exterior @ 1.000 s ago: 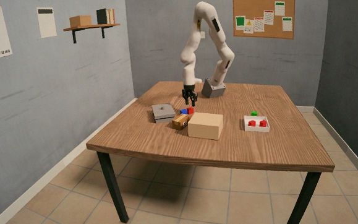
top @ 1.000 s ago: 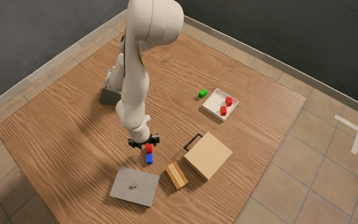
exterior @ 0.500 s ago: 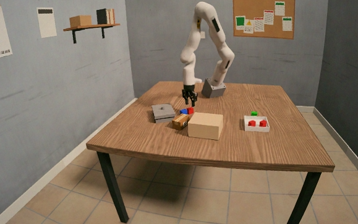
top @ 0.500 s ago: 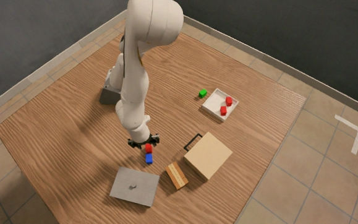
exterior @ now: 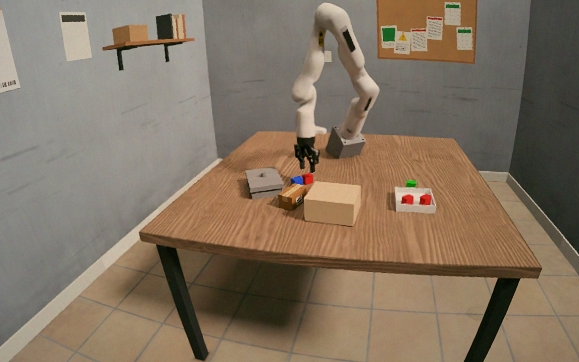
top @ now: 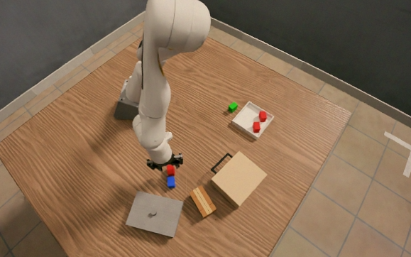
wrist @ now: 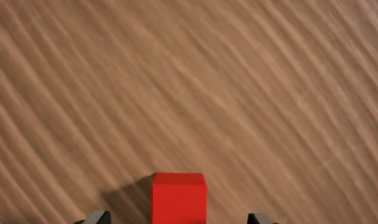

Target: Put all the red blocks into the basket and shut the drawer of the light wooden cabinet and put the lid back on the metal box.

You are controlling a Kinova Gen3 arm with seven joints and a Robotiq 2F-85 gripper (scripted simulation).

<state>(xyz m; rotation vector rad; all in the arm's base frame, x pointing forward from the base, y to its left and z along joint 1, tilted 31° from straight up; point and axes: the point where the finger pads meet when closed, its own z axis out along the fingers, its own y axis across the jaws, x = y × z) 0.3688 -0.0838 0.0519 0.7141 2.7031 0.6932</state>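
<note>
My gripper is now 4 cm short of the blue block, 3 cm to the left of it and 5 cm above it. From my hand the other things lie so: grey lid 12 cm ahead, 14 cm to the right, 2 cm below; grey metal box 12 cm ahead, 14 cm to the right, 4 cm below; brown cardboard box 19 cm ahead, 3 cm to the left, 3 cm below.
</note>
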